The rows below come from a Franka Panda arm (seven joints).
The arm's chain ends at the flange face. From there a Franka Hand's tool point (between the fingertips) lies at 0.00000 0.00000 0.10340 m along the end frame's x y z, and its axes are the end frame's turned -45 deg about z.
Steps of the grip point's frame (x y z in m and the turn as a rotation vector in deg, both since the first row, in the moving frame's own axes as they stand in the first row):
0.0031, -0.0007, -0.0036, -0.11, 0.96, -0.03
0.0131, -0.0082, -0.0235, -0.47, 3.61, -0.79
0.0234, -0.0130, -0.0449, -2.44, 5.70, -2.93
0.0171, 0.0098, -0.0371, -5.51, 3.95, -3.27
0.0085, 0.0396, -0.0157, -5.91, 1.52, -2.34
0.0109, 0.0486, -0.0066, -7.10, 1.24, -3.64
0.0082, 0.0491, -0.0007, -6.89, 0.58, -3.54
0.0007, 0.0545, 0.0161, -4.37, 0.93, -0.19
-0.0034, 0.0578, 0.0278, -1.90, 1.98, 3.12
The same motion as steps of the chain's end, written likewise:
0.0003, -0.0016, -0.0036, 0.60, 0.76, -0.03
-0.0017, -0.0110, -0.0233, 2.22, 2.88, -0.79
-0.0029, -0.0213, -0.0443, 2.31, 5.76, -2.93
0.0069, -0.0068, -0.0364, -1.10, 6.69, -3.27
0.0244, 0.0166, -0.0151, -3.10, 5.25, -2.34
0.0312, 0.0195, -0.0058, -4.14, 5.90, -3.64
0.0308, 0.0212, 0.0001, -4.46, 5.28, -3.54
0.0323, 0.0337, 0.0164, -2.43, 3.75, -0.19
0.0335, 0.0432, 0.0279, 0.06, 2.74, 3.12

